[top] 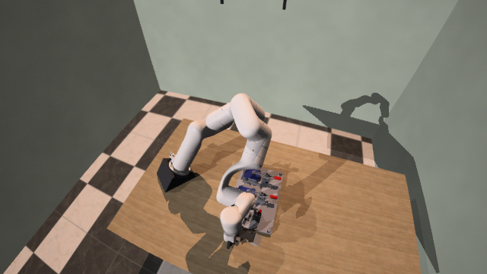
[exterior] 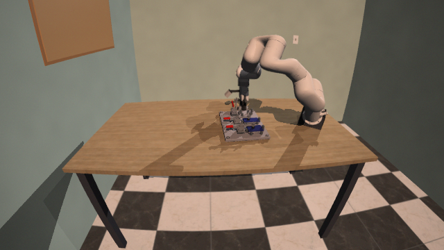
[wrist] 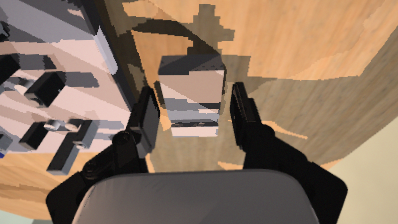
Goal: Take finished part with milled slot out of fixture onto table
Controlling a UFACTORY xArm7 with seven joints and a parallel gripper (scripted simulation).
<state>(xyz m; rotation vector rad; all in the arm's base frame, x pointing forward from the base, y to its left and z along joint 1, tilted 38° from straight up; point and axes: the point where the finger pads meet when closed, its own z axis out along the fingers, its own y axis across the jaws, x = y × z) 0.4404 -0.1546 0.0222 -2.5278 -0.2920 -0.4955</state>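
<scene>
Now: hand 10 mm past the grey finished part and 10 mm above it. Also, from my hand: blue blank (70 mm behind, 210 mm to the left); then grey fixture plate (20 mm behind, 230 mm to the left, 10 mm below).
</scene>
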